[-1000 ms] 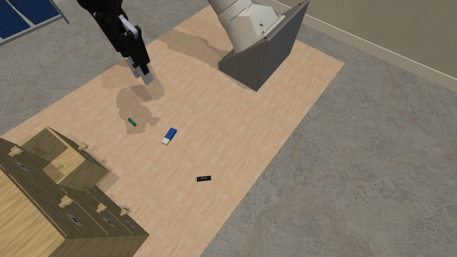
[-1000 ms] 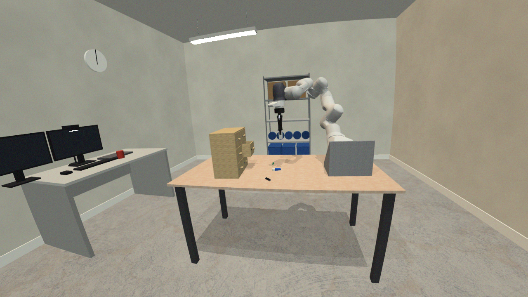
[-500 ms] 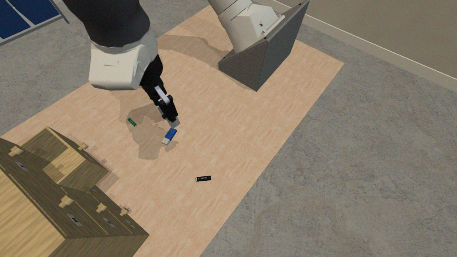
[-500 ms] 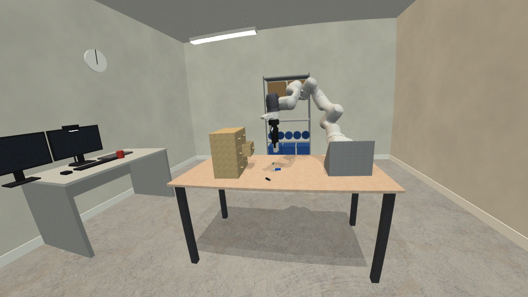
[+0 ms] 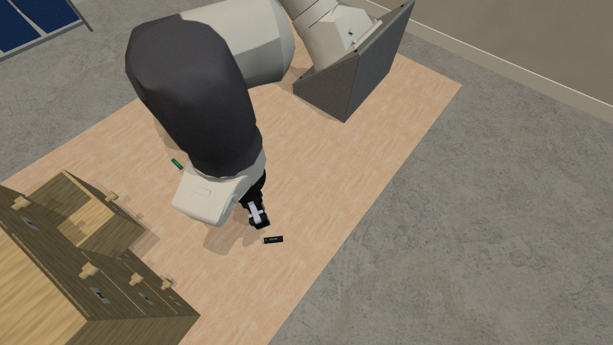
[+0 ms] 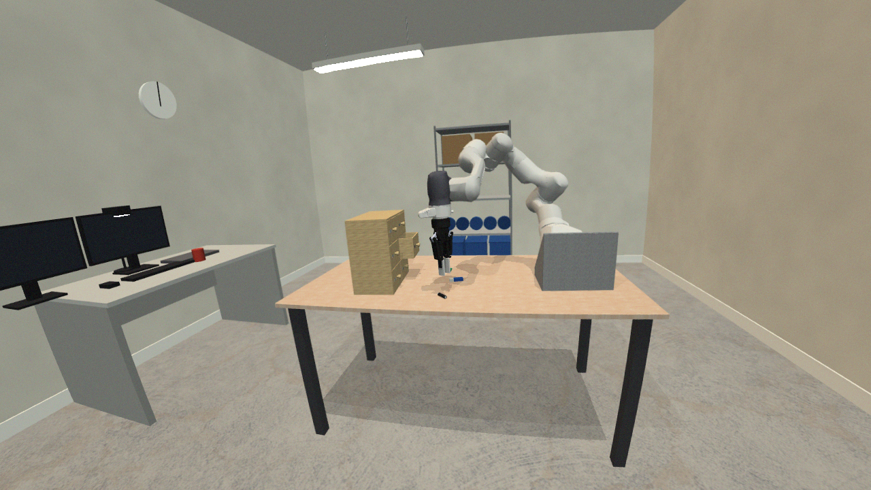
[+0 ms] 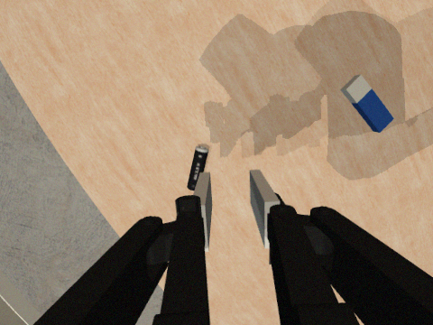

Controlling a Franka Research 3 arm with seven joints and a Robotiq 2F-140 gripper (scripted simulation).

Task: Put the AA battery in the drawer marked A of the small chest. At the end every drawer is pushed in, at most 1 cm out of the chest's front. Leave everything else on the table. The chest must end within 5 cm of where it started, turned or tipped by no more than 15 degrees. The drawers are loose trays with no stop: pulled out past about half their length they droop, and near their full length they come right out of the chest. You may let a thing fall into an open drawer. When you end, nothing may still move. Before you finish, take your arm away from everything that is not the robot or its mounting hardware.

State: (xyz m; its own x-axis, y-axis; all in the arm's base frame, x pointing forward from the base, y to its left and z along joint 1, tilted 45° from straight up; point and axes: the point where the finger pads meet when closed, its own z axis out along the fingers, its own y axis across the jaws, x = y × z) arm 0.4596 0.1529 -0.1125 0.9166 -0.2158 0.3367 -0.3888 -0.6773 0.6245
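My hand is 12 cm above the black AA battery, 3 cm to the right of it and 1 cm short of it. From my hand the other things lie so: thin green stick (32 cm to the right, 12 cm below, 5 cm ahead); then white eraser (17 cm to the right, 12 cm below).
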